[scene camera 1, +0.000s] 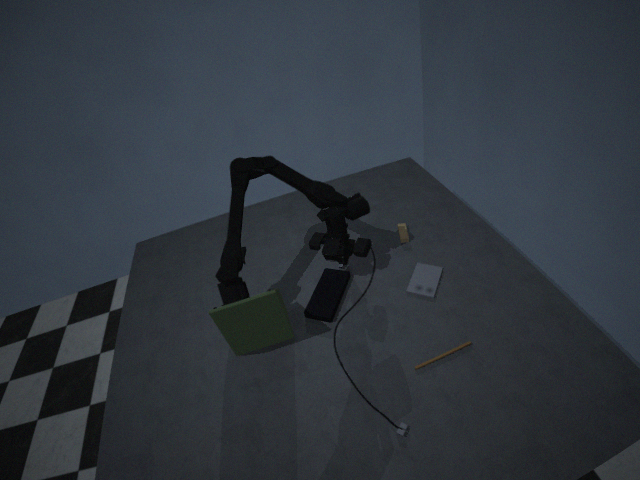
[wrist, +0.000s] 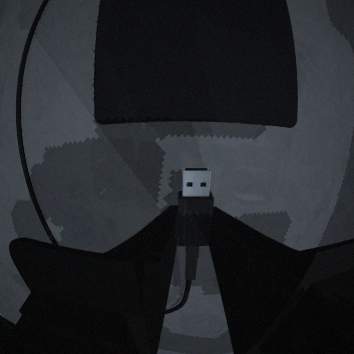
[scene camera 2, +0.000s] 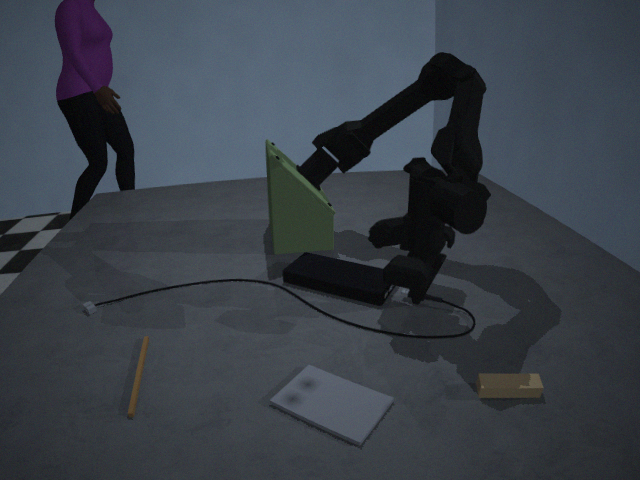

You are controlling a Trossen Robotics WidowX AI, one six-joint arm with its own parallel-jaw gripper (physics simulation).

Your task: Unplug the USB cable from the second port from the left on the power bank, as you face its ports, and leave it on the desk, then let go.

Path:
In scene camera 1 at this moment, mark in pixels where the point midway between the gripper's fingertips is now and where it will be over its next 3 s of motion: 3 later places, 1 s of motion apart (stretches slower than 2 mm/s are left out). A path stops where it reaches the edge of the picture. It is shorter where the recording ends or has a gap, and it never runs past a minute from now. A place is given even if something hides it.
My gripper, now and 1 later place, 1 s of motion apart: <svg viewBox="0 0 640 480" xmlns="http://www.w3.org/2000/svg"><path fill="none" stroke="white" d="M343 263L347 239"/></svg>

